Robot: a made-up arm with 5 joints.
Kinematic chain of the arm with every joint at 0, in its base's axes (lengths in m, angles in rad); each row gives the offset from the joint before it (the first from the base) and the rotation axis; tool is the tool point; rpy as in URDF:
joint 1: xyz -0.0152 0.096 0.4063 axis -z
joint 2: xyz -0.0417 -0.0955 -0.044 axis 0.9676 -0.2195 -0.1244
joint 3: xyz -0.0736 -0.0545 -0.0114 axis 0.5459 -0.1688 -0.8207
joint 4: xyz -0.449 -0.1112 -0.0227 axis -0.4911 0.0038 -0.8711
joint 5: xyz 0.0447 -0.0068 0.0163 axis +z
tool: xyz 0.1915 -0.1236 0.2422 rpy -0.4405 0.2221 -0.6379
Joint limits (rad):
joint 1: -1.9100..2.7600
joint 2: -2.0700..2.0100
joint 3: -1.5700..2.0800
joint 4: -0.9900..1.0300
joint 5: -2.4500..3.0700
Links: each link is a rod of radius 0.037 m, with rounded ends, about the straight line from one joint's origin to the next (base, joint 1, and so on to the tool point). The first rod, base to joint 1, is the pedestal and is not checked.
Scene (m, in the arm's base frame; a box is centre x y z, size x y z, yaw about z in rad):
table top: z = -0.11
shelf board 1: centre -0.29 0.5 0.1 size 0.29 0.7 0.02 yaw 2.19
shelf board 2: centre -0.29 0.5 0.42 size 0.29 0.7 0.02 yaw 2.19
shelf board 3: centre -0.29 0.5 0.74 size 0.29 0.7 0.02 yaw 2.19
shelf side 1: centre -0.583 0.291 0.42 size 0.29 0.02 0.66 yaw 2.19
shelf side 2: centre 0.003 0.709 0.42 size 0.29 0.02 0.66 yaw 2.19
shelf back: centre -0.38 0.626 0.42 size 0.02 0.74 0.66 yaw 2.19
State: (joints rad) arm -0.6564 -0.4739 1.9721 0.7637 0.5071
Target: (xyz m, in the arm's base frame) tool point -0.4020 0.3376 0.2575
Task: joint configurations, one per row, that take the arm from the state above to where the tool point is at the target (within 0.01 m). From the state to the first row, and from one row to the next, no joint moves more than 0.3 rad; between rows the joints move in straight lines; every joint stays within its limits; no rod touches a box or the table.
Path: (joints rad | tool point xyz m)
1: -0.7118 -0.7182 1.8534 0.7174 0.6673 | -0.3417 -0.1743 0.4484
2: -0.7672 -0.9624 1.7347 0.6711 0.8275 | -0.2948 -0.1714 0.4737
3: -0.8226 -1.2067 1.6159 0.6248 0.9877 | -0.2667 -0.1411 0.4867
4: -0.8780 -1.4510 1.4972 0.5785 1.1479 | -0.2579 -0.1016 0.4728
5: -0.9334 -1.6953 1.3785 0.5322 1.3081 | -0.2603 -0.0738 0.4285
6: -0.7519 -1.6594 1.5019 0.3031 1.4698 | -0.3111 0.0178 0.3760
7: -0.5705 -1.6236 1.6253 0.0741 1.6314 | -0.3562 0.1207 0.3314
8: -0.3890 -1.5878 1.7487 -0.1549 1.7931 | -0.3885 0.2296 0.2933
9: -0.2076 -1.5520 1.8721 -0.3839 1.9547 | -0.4020 0.3376 0.2575

